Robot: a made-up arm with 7 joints. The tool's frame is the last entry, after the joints.
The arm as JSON. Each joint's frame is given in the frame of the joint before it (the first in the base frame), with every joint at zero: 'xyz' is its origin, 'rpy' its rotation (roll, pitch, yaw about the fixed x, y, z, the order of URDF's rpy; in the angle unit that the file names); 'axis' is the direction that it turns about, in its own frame. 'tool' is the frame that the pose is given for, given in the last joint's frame.
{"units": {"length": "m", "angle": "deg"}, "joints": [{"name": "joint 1", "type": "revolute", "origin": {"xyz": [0.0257, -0.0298, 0.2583], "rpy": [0.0, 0.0, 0.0]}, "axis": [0.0, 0.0, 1.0]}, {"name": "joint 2", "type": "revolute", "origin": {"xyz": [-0.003, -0.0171, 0.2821], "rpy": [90.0, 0.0, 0.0]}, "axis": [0.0, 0.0, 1.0]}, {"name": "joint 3", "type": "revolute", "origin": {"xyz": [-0.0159, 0.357, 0.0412], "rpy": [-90.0, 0.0, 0.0]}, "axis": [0.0, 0.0, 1.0]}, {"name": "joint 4", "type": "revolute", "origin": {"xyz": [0.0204, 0.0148, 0.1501], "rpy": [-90.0, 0.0, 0.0]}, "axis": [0.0, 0.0, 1.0]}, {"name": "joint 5", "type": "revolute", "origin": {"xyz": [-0.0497, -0.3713, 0.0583], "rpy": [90.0, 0.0, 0.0]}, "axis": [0.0, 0.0, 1.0]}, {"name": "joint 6", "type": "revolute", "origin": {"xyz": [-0.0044, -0.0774, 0.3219], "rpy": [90.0, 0.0, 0.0]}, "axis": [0.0, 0.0, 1.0]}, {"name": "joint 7", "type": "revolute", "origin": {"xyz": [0.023, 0.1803, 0.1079], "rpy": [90.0, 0.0, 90.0]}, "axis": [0.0, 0.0, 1.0]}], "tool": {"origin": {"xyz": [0.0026, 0.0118, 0.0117], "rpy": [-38.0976, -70.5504, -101.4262]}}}
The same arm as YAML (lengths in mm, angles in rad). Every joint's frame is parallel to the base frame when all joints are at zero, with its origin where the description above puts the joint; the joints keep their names.
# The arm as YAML. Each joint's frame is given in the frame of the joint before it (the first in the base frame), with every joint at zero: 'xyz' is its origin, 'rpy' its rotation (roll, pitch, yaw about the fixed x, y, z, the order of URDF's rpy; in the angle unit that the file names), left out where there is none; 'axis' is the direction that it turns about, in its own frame. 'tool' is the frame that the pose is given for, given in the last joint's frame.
units:
  length: mm
  angle: rad
joints:
  - name: joint 1
    type: revolute
    origin:
      xyz: [25.7, -29.8, 258.3]
    axis: [0.0, 0.0, 1.0]
  - name: joint 2
    type: revolute
    origin:
      xyz: [-3.0, -17.1, 282.1]
    axis: [0.0, -1.0, 0.0]
  - name: joint 3
    type: revolute
    origin:
      xyz: [-15.9, -41.2, 357.0]
    axis: [0.0, 0.0, 1.0]
  - name: joint 4
    type: revolute
    origin:
      xyz: [20.4, 14.8, 150.1]
    axis: [0.0, 1.0, 0.0]
  - name: joint 5
    type: revolute
    origin:
      xyz: [-49.7, 58.3, 371.3]
    axis: [0.0, 0.0, 1.0]
  - name: joint 6
    type: revolute
    origin:
      xyz: [-4.4, -77.4, 321.9]
    axis: [0.0, -1.0, 0.0]
  - name: joint 7
    type: revolute
    origin:
      xyz: [23.0, -107.9, 180.3]
    axis: [1.0, 0.0, 0.0]
tool:
  origin:
    xyz: [11.7, -11.8, 2.6]
    rpy: [0.7175, 0.066, 0.3332]

